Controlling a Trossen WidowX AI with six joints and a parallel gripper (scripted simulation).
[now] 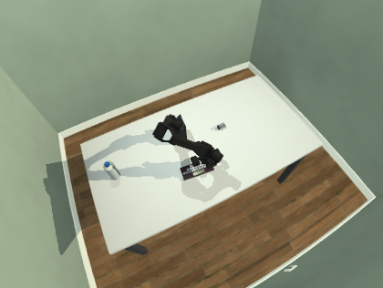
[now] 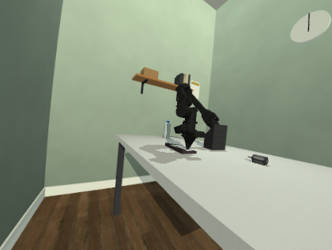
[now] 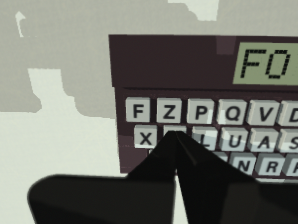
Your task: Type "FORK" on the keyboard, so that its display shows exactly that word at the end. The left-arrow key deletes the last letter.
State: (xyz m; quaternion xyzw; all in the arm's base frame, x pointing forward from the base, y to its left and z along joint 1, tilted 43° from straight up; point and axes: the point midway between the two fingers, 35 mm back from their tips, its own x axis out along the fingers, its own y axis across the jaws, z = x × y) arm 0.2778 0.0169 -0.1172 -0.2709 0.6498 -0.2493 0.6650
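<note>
Now: hand 150 mm to the left of the left-arrow key, 30 mm above it and 20 mm short of it.
</note>
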